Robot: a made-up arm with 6 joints. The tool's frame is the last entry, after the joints.
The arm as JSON. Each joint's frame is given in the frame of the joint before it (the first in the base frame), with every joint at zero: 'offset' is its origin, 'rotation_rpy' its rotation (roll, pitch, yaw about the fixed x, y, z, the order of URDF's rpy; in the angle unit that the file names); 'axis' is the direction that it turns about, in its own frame. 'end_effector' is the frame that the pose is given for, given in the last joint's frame.
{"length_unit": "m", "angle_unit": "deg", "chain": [
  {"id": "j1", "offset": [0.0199, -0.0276, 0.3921], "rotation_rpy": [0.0, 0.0, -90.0], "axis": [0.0, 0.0, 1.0]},
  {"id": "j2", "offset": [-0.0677, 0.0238, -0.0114], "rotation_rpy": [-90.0, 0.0, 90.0], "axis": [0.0, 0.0, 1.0]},
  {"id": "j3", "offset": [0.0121, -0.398, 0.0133], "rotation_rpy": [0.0, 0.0, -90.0], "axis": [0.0, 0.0, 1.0]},
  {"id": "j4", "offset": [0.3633, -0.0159, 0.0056], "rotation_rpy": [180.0, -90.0, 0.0], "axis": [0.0, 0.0, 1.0]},
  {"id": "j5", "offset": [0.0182, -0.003, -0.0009], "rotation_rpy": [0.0, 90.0, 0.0], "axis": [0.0, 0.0, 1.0]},
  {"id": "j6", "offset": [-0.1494, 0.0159, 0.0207], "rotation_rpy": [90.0, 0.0, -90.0], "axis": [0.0, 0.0, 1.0]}
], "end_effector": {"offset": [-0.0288, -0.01, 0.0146], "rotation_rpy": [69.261, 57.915, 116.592]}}
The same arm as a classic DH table. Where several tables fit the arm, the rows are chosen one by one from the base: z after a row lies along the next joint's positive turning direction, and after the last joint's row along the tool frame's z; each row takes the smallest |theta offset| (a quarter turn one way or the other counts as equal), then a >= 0, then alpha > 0; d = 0 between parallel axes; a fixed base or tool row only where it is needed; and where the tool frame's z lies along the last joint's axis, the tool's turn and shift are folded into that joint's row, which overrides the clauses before.
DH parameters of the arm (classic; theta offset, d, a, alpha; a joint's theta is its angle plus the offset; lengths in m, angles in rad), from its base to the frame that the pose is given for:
base (fixed): -0.9461 0.0000 0.0340 0.0000
j1: 0.9461 0.3807 0.0238 -1.5708
j2: -1.5404 0.0000 0.3982 0.0000
j3: 1.5404 0.0866 -0.0159 1.5708
j4: 0.0000 0.3624 0.0030 -1.5708
j5: 0.0000 0.0389 -0.0159 1.5708
j6: -0.7962 0.1693 -0.0130 -1.3816
tool (fixed): 2.1011 -0.0281 0.0000 0.0000

